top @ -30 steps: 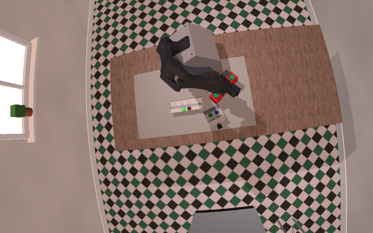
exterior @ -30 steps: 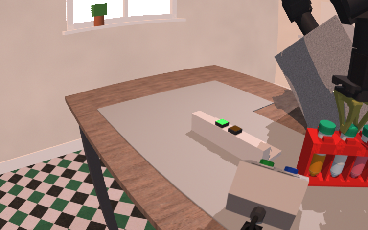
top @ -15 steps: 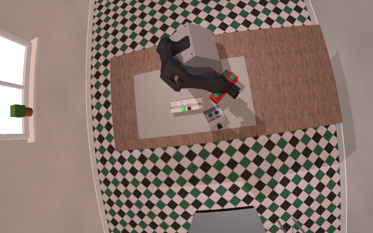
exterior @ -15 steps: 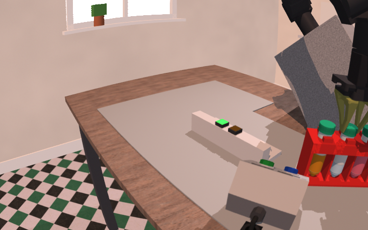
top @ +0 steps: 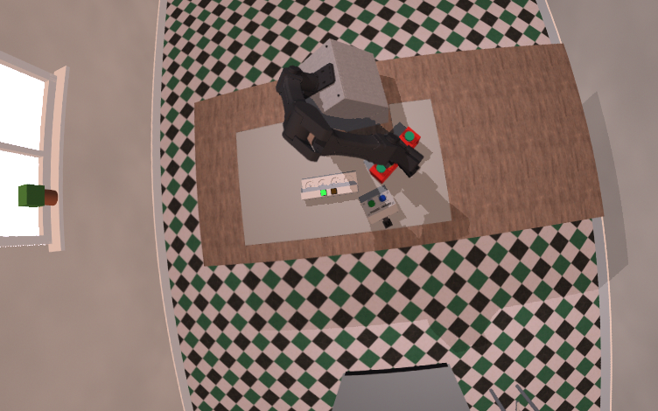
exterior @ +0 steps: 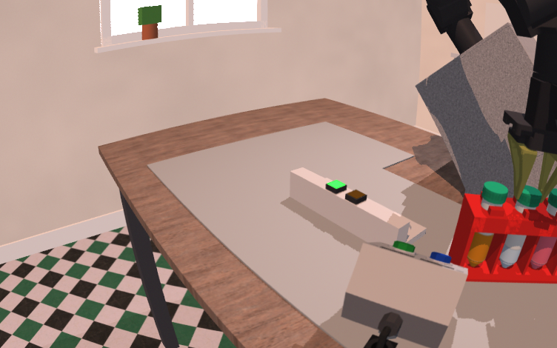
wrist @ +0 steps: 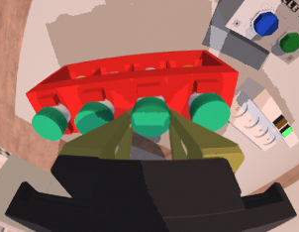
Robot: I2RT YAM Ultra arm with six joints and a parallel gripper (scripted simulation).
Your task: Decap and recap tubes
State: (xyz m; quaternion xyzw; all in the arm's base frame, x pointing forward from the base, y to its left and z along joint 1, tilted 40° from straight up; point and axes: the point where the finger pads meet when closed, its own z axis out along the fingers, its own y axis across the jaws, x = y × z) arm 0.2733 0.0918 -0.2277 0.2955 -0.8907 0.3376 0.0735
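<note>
Right now my hand is 150 mm short of the green key, 90 mm to the left of it and 50 mm above it. Round my hand: key box (160 mm ahead, 70 mm to the right, 60 mm below); then blue key (140 mm ahead, 50 mm to the right, 50 mm below).
</note>
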